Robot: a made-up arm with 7 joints.
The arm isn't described. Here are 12 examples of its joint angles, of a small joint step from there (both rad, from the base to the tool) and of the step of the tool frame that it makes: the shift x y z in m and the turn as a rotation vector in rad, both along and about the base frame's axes.
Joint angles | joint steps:
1: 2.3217 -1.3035 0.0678 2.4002 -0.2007 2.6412 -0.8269 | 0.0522 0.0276 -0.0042 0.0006 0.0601 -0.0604 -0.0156
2: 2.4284 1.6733 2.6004 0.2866 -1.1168 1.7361 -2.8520 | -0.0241 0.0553 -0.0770 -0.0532 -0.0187 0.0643 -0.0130
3: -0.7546 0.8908 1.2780 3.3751 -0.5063 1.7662 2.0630 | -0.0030 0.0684 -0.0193 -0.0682 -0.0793 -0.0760 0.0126
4: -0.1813 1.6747 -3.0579 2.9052 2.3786 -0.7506 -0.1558 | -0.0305 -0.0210 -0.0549 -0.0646 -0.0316 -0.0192 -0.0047
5: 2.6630 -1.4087 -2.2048 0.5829 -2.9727 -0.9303 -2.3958 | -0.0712 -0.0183 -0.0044 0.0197 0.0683 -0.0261 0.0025
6: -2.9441 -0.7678 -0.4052 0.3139 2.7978 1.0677 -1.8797 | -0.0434 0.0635 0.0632 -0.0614 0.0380 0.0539 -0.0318
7: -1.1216 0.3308 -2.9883 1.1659 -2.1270 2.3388 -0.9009 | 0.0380 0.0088 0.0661 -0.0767 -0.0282 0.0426 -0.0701
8: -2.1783 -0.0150 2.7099 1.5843 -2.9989 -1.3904 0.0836 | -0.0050 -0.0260 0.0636 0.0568 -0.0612 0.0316 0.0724
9: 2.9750 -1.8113 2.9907 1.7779 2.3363 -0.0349 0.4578 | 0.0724 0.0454 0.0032 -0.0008 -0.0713 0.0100 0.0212
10: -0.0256 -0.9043 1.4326 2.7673 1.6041 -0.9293 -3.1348 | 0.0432 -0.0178 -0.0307 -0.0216 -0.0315 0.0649 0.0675
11: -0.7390 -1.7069 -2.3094 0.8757 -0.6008 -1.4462 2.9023 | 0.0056 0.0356 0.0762 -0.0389 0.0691 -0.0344 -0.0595
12: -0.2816 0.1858 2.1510 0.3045 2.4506 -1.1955 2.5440 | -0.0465 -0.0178 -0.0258 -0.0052 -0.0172 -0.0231 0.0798
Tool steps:
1: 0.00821 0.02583 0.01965 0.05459 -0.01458 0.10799
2: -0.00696 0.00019 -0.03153 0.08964 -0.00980 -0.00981
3: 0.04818 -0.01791 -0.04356 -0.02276 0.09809 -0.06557
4: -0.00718 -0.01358 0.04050 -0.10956 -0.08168 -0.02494
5: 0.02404 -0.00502 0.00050 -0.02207 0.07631 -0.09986
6: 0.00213 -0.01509 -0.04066 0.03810 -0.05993 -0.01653
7: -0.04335 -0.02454 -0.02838 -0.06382 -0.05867 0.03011
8: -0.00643 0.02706 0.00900 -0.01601 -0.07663 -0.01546
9: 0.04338 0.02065 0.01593 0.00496 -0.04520 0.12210
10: -0.01593 -0.01777 -0.00263 0.01150 -0.07739 0.06370
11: -0.00837 -0.01068 0.03636 0.01428 0.02656 -0.02946
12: 0.01846 -0.00043 -0.00127 0.02537 -0.07026 -0.11336
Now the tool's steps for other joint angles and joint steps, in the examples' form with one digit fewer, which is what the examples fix.
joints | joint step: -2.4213 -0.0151 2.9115 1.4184 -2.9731 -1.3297 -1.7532 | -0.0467 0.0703 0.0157 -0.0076 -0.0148 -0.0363 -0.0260
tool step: -0.0113 -0.0284 0.0302 0.0126 -0.0266 0.0025
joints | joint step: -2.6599 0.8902 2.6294 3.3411 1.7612 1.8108 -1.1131 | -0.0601 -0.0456 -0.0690 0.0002 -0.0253 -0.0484 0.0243
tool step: 0.0102 0.0510 0.0391 0.0751 0.0891 -0.0741
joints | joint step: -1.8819 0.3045 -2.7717 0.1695 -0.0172 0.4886 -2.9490 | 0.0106 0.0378 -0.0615 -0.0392 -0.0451 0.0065 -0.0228
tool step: 0.0146 -0.0136 -0.0009 -0.0103 -0.0129 0.0102
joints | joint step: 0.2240 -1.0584 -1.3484 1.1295 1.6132 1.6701 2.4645 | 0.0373 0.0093 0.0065 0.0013 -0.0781 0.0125 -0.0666
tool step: 0.0260 0.0075 0.0016 -0.0908 0.0308 -0.0078
